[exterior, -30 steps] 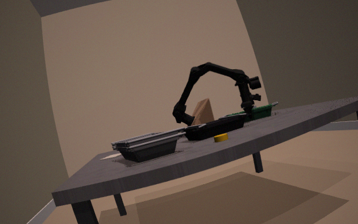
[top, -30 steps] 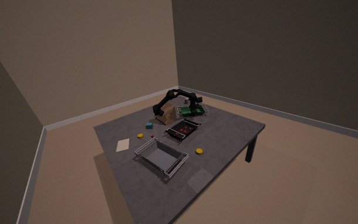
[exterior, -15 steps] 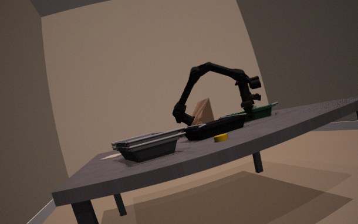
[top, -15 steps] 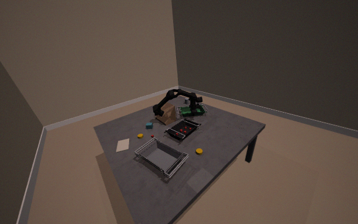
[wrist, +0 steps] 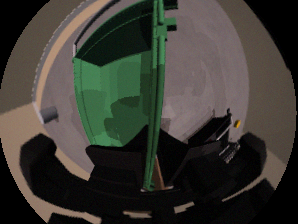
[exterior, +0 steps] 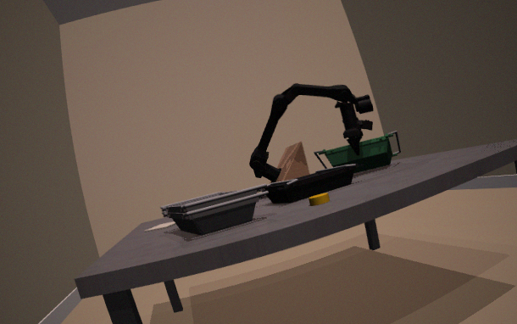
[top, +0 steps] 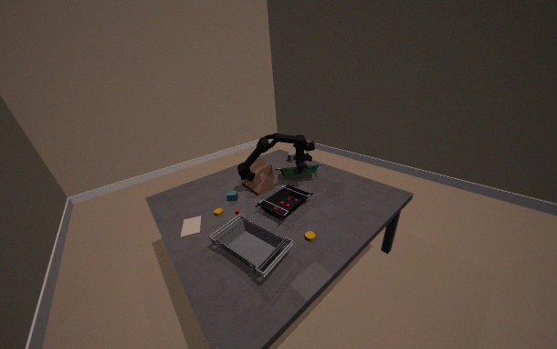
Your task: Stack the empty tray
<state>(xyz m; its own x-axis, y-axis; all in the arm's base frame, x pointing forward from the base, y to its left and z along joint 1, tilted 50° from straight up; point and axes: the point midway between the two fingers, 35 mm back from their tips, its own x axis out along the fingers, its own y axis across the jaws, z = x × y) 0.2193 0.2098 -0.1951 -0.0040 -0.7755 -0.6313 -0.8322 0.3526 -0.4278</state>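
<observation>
My gripper tip is 70 mm past the green tray and 50 mm to the right of it. Also, from my gripper tip: pale card: 90 mm behind, 780 mm to the right, 80 mm below; then teal cube: 170 mm behind, 470 mm to the right, 60 mm below; then grey cylinder: 340 mm behind, 220 mm to the left, 40 mm below.
</observation>
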